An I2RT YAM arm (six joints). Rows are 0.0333 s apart.
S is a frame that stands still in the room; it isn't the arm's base.
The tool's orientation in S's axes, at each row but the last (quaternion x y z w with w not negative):
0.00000, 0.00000, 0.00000, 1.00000
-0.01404, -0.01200, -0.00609, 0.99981
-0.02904, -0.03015, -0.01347, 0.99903
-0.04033, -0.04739, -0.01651, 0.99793
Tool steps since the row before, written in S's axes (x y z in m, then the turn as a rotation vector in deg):
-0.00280, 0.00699, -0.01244, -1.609, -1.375, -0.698
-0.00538, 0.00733, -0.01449, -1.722, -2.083, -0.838
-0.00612, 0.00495, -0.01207, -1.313, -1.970, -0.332
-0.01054, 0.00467, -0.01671, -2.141, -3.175, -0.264
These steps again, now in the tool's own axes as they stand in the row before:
-0.00280, 0.00699, -0.01244, -1.609, -1.375, -0.698
-0.00582, 0.00766, -0.01415, -1.717, -2.080, -0.855
-0.00697, 0.00545, -0.01137, -1.281, -1.985, -0.369
-0.01223, 0.00558, -0.01521, -2.063, -3.221, -0.323

